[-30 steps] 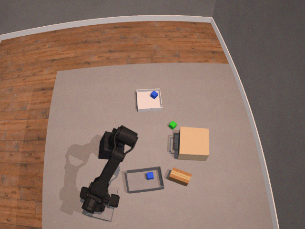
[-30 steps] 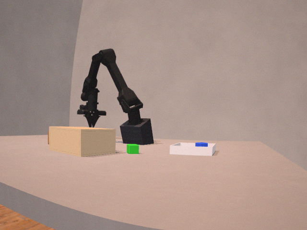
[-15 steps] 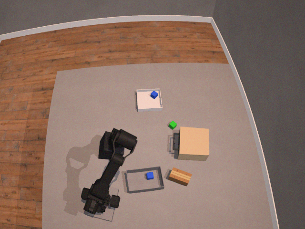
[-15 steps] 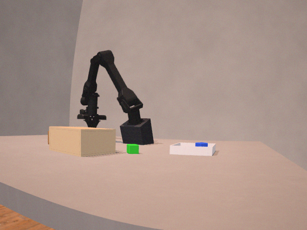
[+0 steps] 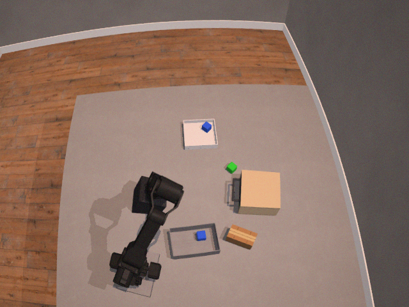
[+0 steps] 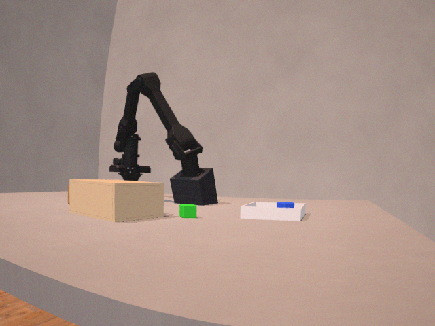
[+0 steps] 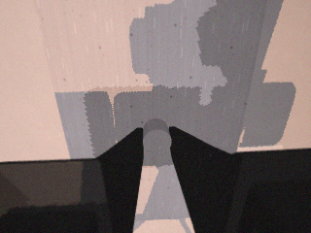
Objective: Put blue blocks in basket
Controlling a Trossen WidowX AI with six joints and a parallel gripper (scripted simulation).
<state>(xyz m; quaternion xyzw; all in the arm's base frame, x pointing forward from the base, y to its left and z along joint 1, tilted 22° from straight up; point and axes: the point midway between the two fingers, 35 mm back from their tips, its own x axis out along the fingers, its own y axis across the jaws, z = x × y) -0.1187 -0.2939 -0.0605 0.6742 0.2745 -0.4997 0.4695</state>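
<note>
Right now my hand is 40 mm above the knobbed lid. The rest, counted from my hand: grey box (250 mm ahead, 70 mm to the left, 50 mm below); then tan drawer cabinet (570 mm ahead, 190 mm to the left, 20 mm below); then red block (450 mm ahead, 40 mm below, 20 mm to the left).
</note>
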